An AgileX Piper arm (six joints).
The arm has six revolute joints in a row. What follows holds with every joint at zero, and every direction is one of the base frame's.
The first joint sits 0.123 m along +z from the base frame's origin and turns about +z.
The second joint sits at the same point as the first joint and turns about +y.
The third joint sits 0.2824 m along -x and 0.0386 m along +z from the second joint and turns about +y.
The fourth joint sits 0.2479 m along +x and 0.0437 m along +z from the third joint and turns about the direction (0.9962, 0, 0.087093).
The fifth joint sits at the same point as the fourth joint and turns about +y.
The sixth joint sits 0.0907 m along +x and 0.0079 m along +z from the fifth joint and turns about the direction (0.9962, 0, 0.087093).
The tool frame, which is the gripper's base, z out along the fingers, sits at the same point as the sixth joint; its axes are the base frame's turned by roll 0, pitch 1.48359 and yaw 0 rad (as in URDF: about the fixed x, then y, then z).
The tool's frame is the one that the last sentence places.
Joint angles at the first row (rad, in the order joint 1, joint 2, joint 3, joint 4, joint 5, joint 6):
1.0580 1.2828 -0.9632 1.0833 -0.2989 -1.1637
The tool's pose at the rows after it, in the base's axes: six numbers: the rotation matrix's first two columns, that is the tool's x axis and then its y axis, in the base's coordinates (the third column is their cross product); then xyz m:
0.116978 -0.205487 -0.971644 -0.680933 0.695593 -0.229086 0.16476 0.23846 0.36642
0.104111 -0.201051 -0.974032 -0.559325 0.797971 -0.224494 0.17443 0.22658 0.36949
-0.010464 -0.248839 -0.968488 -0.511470 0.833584 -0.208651 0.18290 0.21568 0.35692
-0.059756 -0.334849 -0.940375 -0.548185 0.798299 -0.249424 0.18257 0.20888 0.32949
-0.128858 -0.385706 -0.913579 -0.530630 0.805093 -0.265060 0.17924 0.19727 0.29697
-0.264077 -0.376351 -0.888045 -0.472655 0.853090 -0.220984 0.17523 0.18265 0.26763
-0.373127 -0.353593 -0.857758 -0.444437 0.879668 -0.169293 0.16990 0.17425 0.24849
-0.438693 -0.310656 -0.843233 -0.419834 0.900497 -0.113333 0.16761 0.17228 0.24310
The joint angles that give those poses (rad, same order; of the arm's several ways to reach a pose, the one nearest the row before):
1.0580 1.2659 -0.9632 1.1048 -0.3332 -1.2953
1.0531 1.2639 -0.9632 1.2128 -0.4811 -1.3839
1.0208 1.2620 -0.9501 1.4428 -0.4991 -1.5633
0.9923 1.2547 -0.8687 1.4846 -0.4404 -1.6231
0.9880 1.2509 -0.7607 1.4722 -0.4708 -1.5779
0.9880 1.2509 -0.6728 1.5612 -0.5272 -1.5442
0.9879 1.2509 -0.6218 1.6651 -0.5319 -1.5442
0.9880 1.2509 -0.6141 1.7444 -0.5276 -1.5443

